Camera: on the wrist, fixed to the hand. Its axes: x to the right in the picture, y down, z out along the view.
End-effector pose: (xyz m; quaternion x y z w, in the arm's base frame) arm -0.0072 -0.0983 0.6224 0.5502 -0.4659 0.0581 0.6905
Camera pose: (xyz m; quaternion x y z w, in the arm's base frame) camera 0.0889 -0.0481 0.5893 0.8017 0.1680 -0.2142 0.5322
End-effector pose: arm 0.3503 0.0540 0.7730 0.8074 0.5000 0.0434 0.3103
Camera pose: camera 0.2708 0.1235 0.8143 0.3015 0.9488 -0.0932 0.0132
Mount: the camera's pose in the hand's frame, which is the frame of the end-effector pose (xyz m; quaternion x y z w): 0.0086 -0.0609 -0.0952 0.1707 0.1995 -0.6448 0.7179
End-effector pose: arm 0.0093 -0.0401 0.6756 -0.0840 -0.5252 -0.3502 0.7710
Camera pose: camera 0.0443 -0.1364 0.6272 0.4798 -0.3372 -0.6756 0.4468
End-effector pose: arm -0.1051 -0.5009 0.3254 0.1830 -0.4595 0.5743 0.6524
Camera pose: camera -0.0129 -0.4396 0.3013 0.4244 0.0163 0.1066 0.8990
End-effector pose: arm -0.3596 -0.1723 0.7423 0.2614 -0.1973 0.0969 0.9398
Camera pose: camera -0.3040 -0.1726 0.6436 0.4560 0.2309 -0.4506 0.7319
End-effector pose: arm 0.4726 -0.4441 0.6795 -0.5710 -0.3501 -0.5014 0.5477
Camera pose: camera 0.3990 -0.5289 0.6946 0.0093 -0.5958 -0.7672 0.2372
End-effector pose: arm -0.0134 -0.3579 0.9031 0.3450 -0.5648 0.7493 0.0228
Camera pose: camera -0.0409 -0.2569 0.9466 0.4662 -0.0506 0.6884 0.5533
